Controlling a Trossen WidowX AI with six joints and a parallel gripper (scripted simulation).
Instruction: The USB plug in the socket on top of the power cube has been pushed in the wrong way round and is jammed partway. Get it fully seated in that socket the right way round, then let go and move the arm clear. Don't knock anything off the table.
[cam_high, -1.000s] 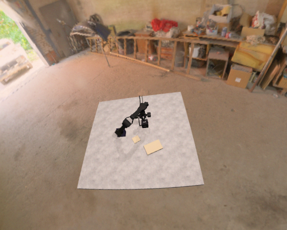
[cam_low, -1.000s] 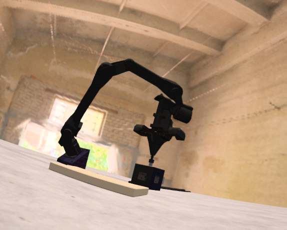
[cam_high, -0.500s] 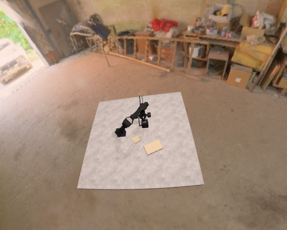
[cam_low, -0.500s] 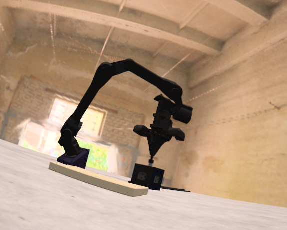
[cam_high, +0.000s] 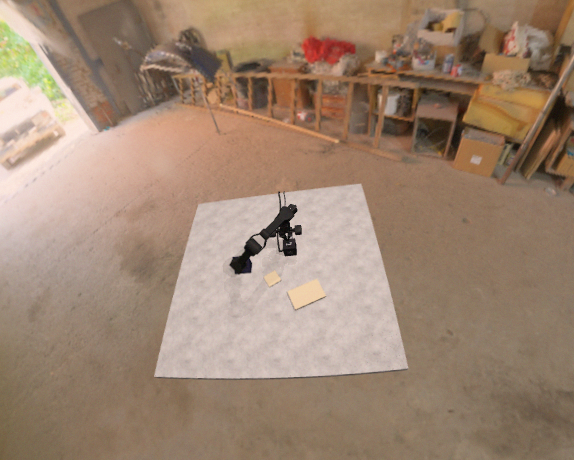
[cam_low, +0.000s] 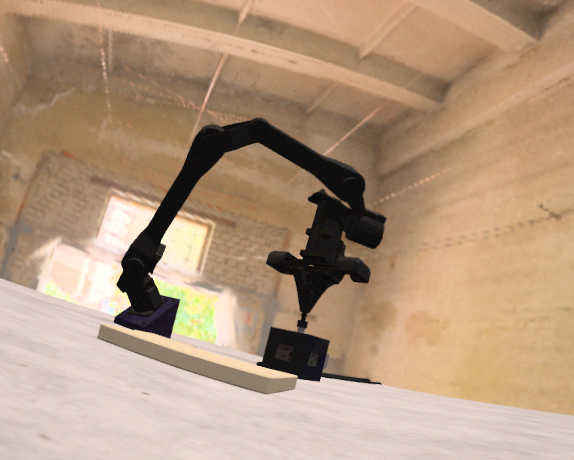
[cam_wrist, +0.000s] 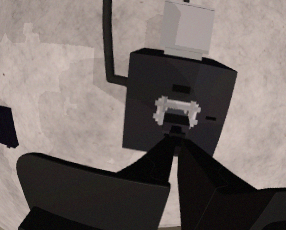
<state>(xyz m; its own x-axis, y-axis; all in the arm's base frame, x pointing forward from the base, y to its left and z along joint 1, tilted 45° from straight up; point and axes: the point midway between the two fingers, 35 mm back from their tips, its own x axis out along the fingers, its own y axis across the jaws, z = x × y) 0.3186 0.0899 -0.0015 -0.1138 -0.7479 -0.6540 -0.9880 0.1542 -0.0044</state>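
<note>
My gripper tip is 2 cm above the usb plug. The rest, counted from my gripper tip: tan board 32 cm to the right, 11 cm below, 5 cm ahead; small tan tile 18 cm to the right, 13 cm behind, 11 cm below.
</note>
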